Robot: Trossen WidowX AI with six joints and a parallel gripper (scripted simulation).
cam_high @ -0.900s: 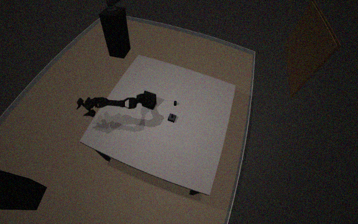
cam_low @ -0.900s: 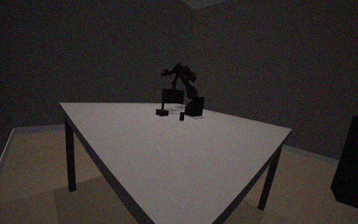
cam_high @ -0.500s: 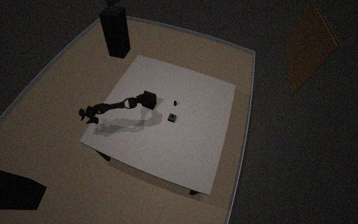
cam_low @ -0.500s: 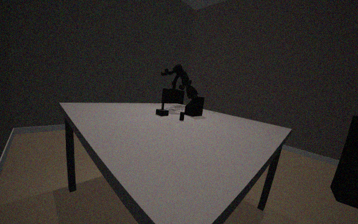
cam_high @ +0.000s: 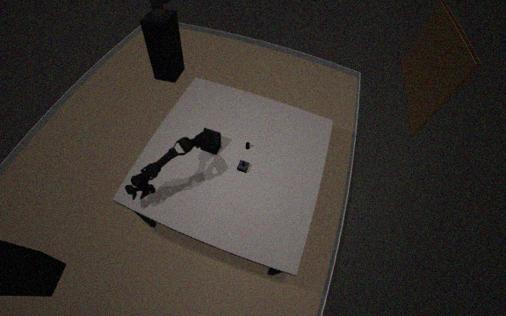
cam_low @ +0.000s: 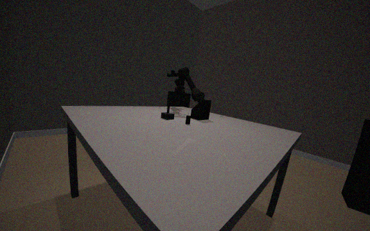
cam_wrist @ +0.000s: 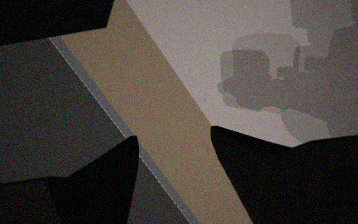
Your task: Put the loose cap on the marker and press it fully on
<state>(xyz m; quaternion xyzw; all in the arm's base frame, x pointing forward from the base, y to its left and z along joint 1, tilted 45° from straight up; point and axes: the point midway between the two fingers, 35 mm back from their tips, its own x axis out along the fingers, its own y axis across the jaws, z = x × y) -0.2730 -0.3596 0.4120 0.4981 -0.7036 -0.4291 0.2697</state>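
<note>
Right now my gripper tip is 64 cm to the right of the marker cap, 56 cm short of it and 8 cm above it. Round my gripper tip: holder block: 57 cm ahead, 47 cm to the left, 8 cm below.
</note>
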